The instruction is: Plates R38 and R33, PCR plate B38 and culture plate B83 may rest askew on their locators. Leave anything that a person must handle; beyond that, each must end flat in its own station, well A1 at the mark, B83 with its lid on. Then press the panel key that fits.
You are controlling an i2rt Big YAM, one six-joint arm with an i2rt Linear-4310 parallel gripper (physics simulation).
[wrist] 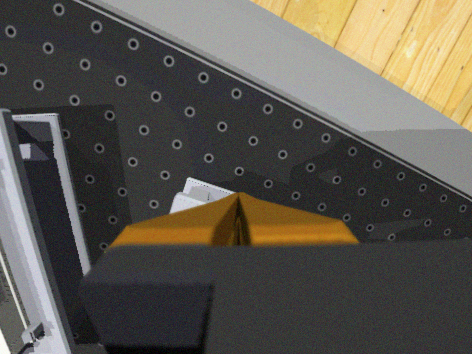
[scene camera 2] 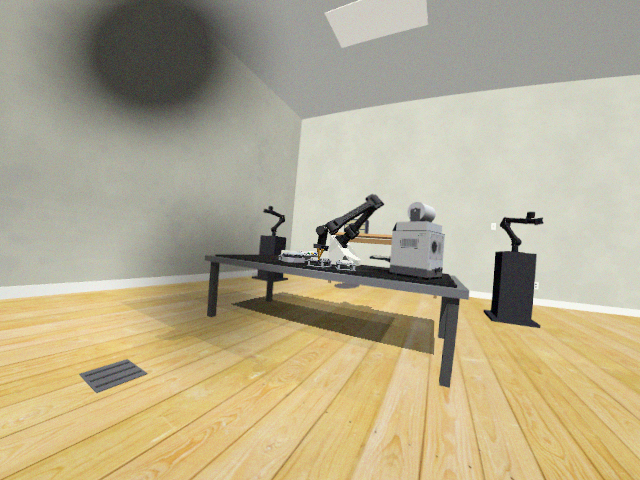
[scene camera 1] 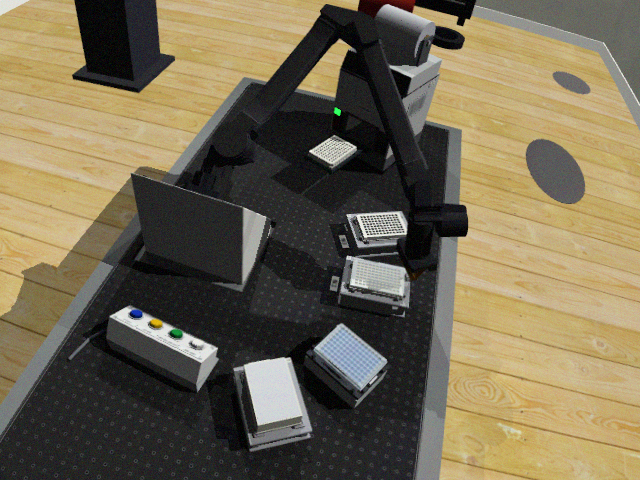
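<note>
The gripper (scene camera 1: pixel 413 279) is visible, and the wrist view also shows the gripper (wrist: pixel 239 203). A button box (scene camera 1: pixel 189 360) is visible too.
</note>
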